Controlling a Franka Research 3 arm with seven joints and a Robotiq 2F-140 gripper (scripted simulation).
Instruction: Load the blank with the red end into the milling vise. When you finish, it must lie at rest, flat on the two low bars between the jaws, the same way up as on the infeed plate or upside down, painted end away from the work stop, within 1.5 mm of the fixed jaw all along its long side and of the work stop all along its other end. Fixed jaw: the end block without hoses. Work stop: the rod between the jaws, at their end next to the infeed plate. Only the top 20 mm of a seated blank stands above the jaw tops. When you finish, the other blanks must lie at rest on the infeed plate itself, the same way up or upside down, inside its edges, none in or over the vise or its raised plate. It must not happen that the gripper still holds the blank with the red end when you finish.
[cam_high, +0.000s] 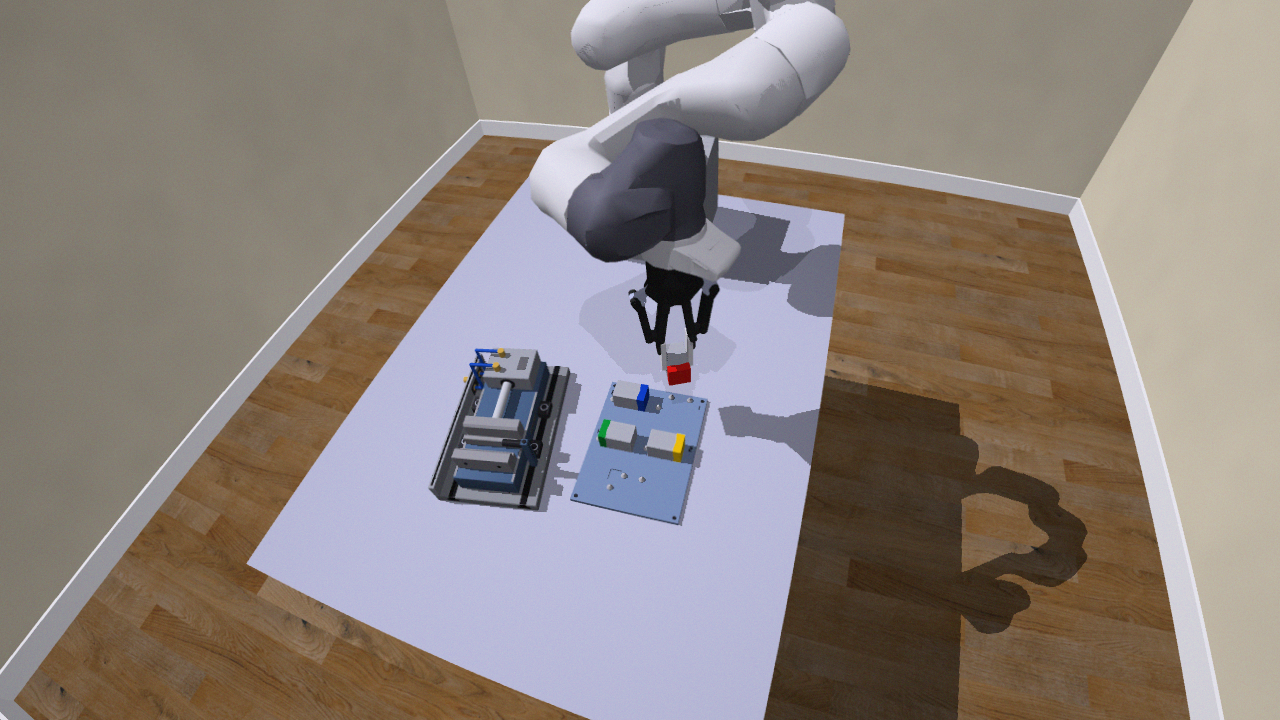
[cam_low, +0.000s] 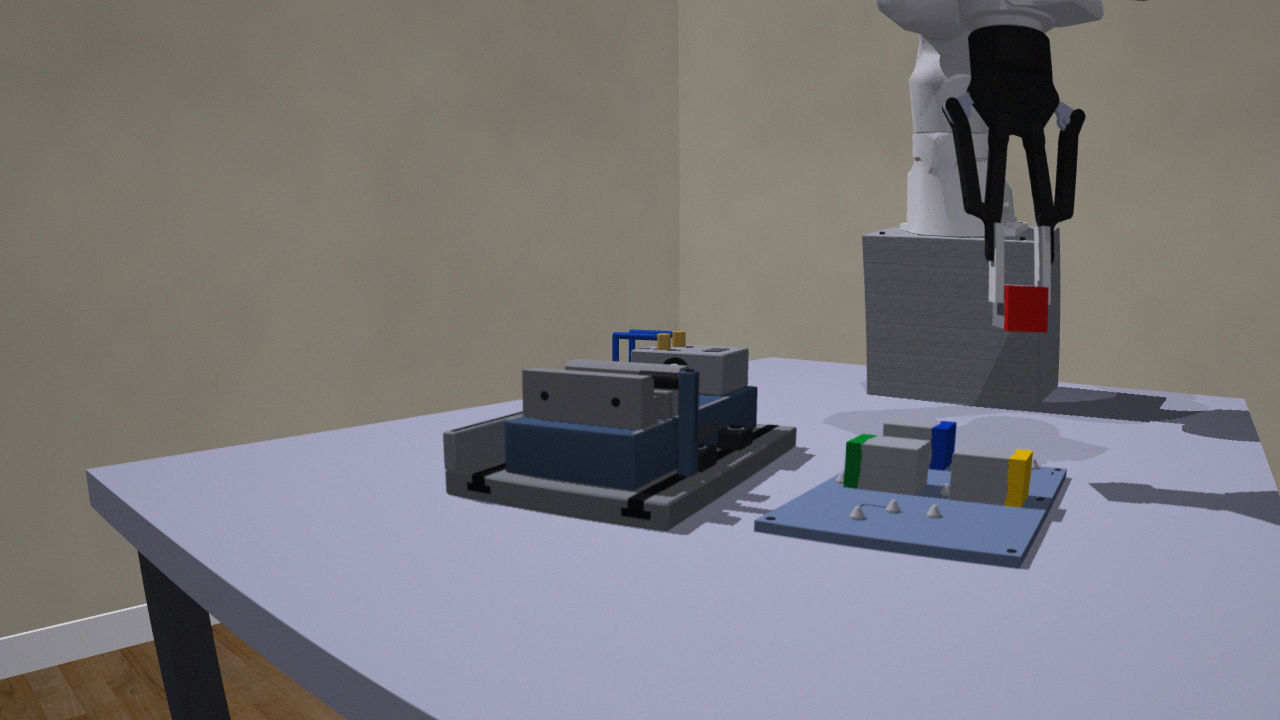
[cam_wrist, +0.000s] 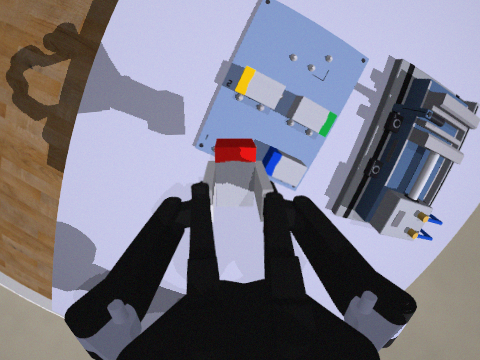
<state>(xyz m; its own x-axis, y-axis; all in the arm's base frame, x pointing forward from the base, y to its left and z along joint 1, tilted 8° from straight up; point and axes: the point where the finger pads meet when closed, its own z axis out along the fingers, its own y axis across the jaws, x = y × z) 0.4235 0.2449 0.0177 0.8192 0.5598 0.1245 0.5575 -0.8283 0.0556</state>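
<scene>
My hand is 40 mm above the red-ended blank. The rest, counted from my hand: yellow-ended blank (90 mm ahead, 20 mm to the left, 160 mm below); green-ended blank (100 mm ahead, 70 mm to the right, 160 mm below); blue-ended blank (20 mm ahead, 90 mm to the right, 160 mm below).
</scene>
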